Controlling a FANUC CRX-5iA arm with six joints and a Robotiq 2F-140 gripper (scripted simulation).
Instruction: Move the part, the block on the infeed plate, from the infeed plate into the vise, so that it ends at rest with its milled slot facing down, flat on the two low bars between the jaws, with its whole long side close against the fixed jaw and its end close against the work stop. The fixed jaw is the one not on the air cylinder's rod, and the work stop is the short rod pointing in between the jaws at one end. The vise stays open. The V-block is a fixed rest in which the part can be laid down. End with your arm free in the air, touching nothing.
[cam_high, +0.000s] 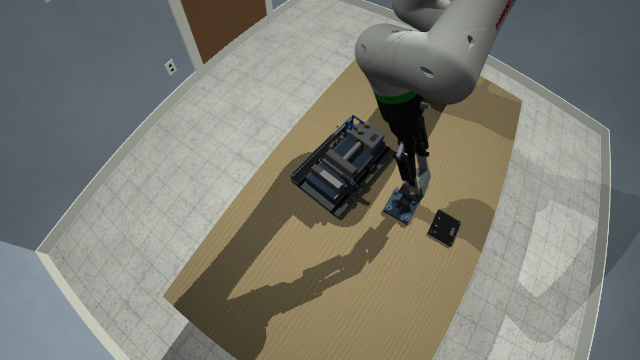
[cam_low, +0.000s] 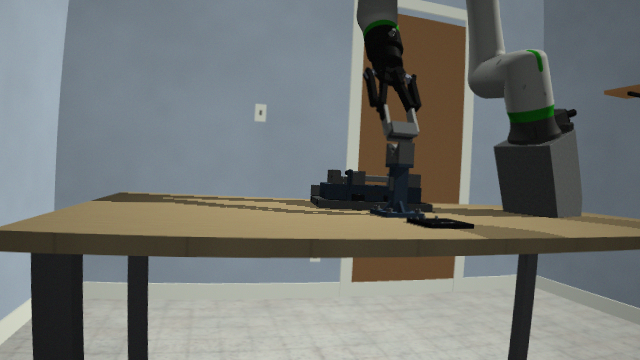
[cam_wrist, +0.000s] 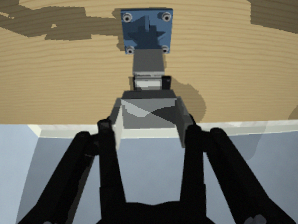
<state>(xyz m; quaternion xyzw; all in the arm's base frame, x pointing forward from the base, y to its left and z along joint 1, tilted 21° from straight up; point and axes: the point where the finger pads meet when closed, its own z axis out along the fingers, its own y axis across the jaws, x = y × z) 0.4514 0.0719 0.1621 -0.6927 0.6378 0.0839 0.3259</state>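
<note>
Right now the part is 1 cm to the left of my hand and 3 cm below it. From my hand the other things lie so: V-block post 1 cm to the left, 15 cm below; then air cylinder rod 4 cm behind, 20 cm to the right, 13 cm below; then work stop rod 6 cm ahead, 17 cm to the right, 12 cm below.
</note>
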